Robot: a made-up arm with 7 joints. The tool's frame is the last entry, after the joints.
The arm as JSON. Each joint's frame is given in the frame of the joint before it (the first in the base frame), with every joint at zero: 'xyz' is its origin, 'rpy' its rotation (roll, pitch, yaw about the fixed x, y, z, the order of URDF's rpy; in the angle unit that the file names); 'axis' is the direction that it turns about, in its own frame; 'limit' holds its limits. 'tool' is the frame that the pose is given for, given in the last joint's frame.
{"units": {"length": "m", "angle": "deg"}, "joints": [
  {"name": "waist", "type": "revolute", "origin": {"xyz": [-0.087, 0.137, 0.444], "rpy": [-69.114, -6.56, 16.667]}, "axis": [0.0, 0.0, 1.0], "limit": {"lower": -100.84, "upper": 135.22}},
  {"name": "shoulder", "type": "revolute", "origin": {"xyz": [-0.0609, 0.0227, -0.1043], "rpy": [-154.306, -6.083, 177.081]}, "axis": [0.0, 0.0, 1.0], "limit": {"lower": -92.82, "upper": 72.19}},
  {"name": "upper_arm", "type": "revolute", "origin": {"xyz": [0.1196, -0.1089, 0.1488], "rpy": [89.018, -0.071, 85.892]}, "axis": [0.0, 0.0, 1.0], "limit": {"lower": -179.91, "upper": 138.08}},
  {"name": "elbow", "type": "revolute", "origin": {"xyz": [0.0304, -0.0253, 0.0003], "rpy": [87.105, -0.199, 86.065]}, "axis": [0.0, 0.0, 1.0], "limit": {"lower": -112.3, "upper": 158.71}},
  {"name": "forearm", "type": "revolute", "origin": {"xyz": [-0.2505, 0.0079, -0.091], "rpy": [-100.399, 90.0, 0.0]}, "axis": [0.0, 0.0, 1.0], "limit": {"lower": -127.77, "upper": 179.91}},
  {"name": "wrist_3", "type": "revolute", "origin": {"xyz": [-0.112, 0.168, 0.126], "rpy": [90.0, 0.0, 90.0]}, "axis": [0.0, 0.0, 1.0], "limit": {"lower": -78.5, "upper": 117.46}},
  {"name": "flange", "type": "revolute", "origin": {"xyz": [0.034, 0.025, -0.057], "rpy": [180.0, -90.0, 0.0]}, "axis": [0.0, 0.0, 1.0], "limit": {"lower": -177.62, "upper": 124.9}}
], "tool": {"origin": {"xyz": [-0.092, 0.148, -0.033], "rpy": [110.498, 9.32, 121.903]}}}
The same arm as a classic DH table. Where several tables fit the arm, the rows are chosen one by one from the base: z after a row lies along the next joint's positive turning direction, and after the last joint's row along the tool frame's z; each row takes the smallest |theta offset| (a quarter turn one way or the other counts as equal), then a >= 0, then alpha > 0; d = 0 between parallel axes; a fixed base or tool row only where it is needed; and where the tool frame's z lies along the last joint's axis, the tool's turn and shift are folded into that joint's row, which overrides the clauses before.
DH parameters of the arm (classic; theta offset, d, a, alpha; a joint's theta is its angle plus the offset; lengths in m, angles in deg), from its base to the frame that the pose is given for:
base (fixed): 19.16 0.3842 -0.0372 -69.26
waist: -22.36 0.053 -0.0647 153.64
shoulder: 72.08 0.1336 0.1001 -89.02
upper_arm: 86.13 0.1258 0.0231 -87.11
elbow: 10.6 -0.0589 0.245 90
forearm: 0 0.179 0.168 90
wrist_3: 90 -0.169 0.025 90
flange: 28.44 -0.0028 -0.174 -110.22
tool (fixed): 170.06 -0.0111 0 0
Joint limits (deg, base to tool): -100.84..135.22 -92.82..72.19 -179.91..138.08 -112.3..158.71 -127.77..179.91 -78.5..117.46 -177.62..124.9

